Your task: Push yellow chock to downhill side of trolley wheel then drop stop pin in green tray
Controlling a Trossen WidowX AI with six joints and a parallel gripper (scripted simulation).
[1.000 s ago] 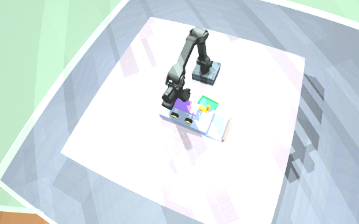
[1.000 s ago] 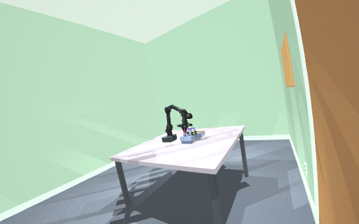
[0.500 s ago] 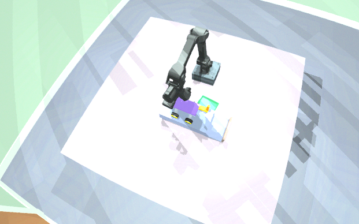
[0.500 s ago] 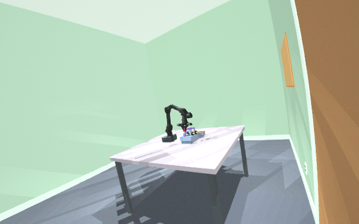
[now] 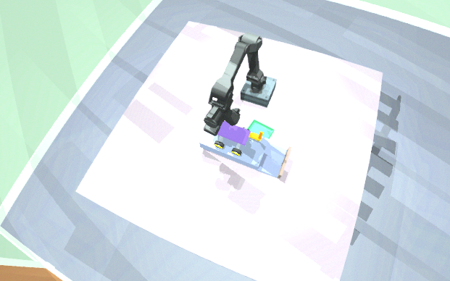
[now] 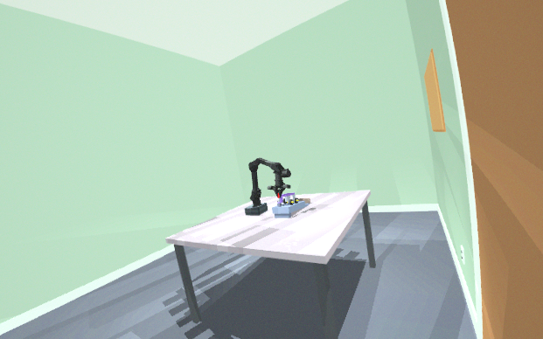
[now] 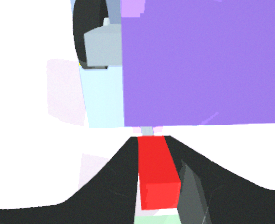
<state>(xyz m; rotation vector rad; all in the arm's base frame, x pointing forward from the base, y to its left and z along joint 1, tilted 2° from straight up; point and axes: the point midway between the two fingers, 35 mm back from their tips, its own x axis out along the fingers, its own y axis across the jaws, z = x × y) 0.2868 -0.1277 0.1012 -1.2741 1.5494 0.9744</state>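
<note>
My gripper tip is 7 cm past the green tray, 20 cm to the right of it and 15 cm above it. Round my gripper tip: red-headed stop pin: right at my gripper tip; pale blue ramp: 4 cm ahead, 9 cm to the left, 10 cm below; purple trolley: 4 cm ahead, 8 cm to the left, 4 cm below.
</note>
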